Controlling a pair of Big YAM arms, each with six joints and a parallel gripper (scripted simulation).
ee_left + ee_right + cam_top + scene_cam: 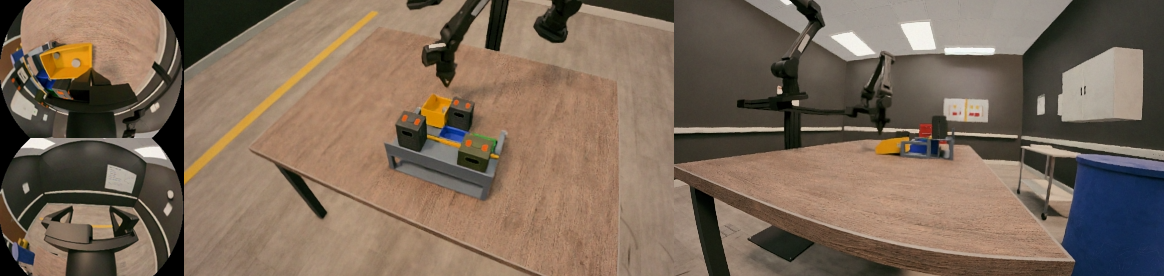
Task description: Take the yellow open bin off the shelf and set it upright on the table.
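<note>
Now: the yellow open bin 8 cm ahead of my left hand, 6 cm below it and 1 cm to the left of it. The rest, counted from my left hand: grey shelf (26 cm ahead, 14 cm to the left, 4 cm below); dark lidded bin (11 cm to the left, 10 cm ahead, 4 cm below).
</note>
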